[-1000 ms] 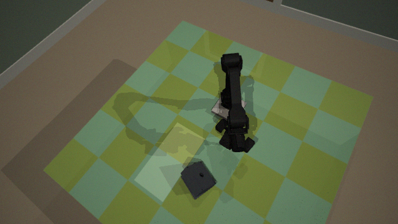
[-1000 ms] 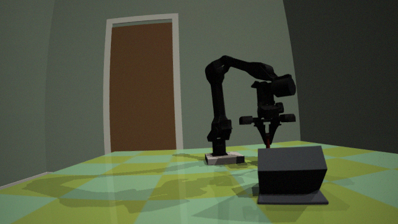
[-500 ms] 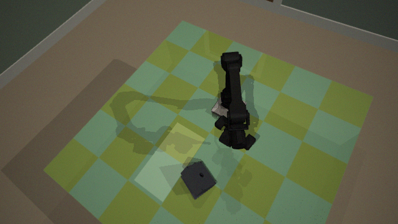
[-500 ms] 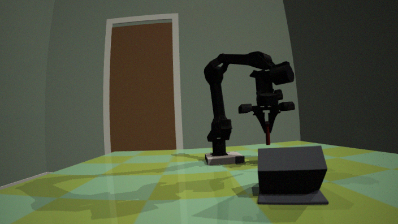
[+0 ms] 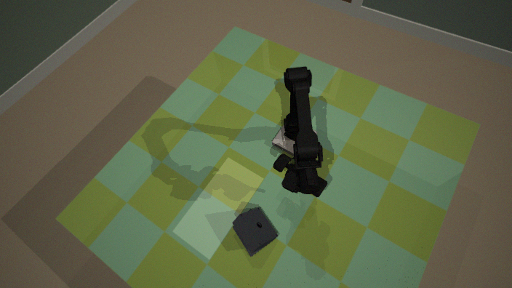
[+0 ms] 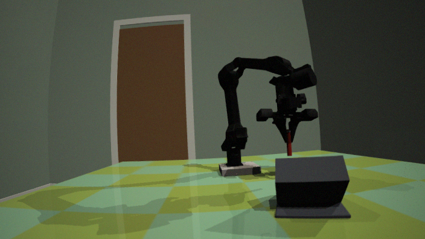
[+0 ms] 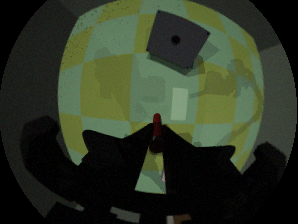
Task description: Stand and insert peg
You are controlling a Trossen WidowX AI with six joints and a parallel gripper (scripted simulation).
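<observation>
Right now the dark sloped panel is 21 cm ahead of my gripper tip, 7 cm below it and 4 cm to the right of it. Round my gripper tip: red peg 2 cm above.
</observation>
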